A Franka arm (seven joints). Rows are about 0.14 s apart.
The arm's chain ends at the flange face. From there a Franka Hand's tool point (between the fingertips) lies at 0.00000 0.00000 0.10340 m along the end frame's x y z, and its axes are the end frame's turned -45 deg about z.
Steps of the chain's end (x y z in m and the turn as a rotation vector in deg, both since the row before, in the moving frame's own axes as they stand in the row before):
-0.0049 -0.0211 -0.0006 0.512 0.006 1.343
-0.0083 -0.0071 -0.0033 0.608 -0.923 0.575
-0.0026 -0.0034 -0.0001 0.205 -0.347 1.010
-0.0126 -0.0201 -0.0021 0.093 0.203 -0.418
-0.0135 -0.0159 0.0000 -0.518 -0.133 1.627
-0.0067 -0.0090 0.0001 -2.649 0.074 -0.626
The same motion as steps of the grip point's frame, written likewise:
0.0121 -0.0190 -0.0006 0.358 0.366 1.343
-0.0012 -0.0128 -0.0033 1.083 -0.223 0.575
0.0004 -0.0049 -0.0001 0.390 -0.100 1.010
0.0057 -0.0230 -0.0021 -0.078 0.209 -0.418
0.0009 -0.0203 0.0000 -0.272 -0.460 1.627
-0.0016 -0.0076 0.0000 -1.925 -1.821 -0.626

